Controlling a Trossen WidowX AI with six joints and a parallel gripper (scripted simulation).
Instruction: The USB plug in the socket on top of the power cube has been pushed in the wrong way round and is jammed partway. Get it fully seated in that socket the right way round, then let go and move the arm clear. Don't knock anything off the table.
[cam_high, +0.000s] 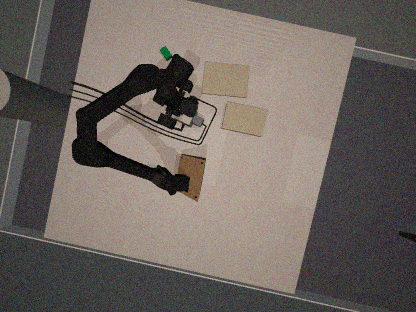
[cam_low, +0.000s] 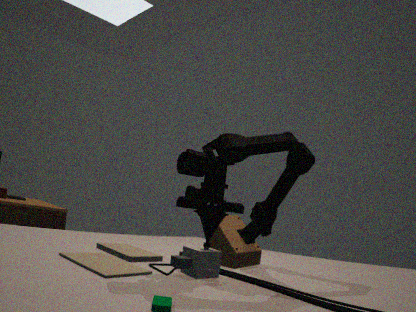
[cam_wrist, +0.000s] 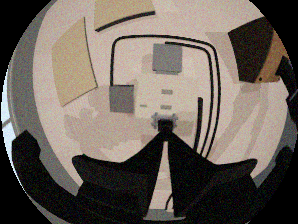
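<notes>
Right now the dark USB plug is 2 cm below my gripper tip. From my gripper tip the other things lie so: green block 29 cm ahead, 12 cm to the left, 10 cm below.
</notes>
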